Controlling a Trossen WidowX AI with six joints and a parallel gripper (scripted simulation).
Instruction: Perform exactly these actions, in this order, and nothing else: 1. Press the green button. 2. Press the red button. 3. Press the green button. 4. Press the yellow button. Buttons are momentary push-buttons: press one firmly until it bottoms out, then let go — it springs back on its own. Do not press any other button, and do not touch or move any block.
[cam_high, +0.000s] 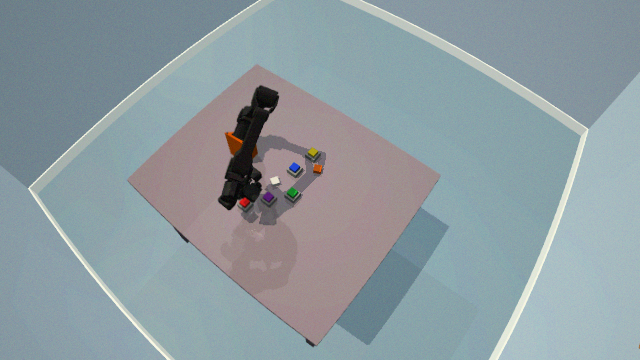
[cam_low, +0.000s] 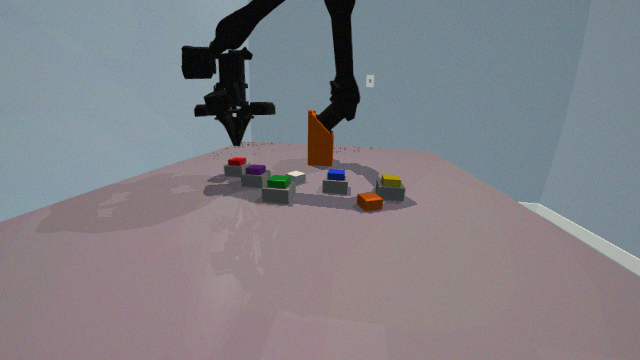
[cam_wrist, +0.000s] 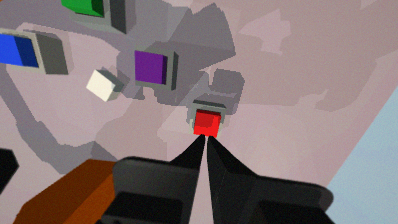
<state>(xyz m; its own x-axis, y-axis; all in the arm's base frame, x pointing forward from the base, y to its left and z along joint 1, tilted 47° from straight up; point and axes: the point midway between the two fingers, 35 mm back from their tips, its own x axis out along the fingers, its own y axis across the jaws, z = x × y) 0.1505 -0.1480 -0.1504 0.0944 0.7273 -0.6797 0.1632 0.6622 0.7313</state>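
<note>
Right now my gripper tip is 40 mm above the red button. From my gripper tip the other things lie so: white block (150 mm to the left, 60 mm below, 50 mm ahead); then purple button (70 mm to the left, 70 mm ahead, 40 mm below); then green button (150 mm ahead, 130 mm to the left, 40 mm below).
</note>
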